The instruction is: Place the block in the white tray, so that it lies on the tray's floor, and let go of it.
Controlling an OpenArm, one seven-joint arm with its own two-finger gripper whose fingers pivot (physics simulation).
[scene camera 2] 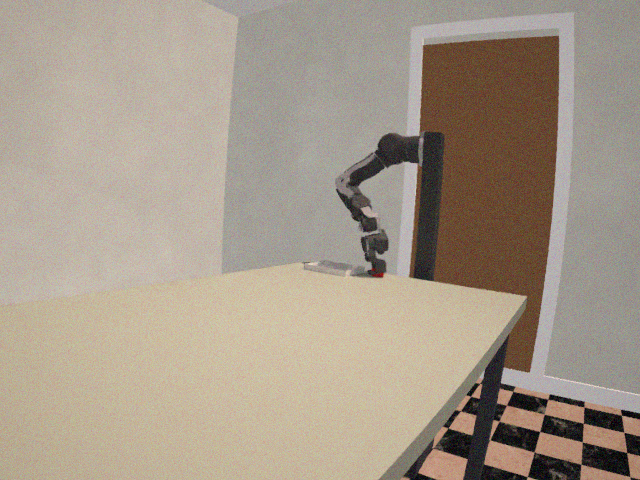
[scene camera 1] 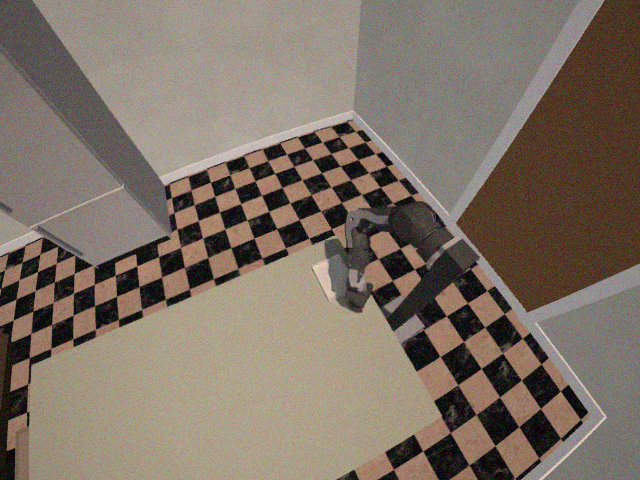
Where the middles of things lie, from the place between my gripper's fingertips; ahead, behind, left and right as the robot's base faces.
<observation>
The white tray (scene camera 1: 332,274) is 15 cm to the right of my hand and 2 cm ahead of it.
</observation>
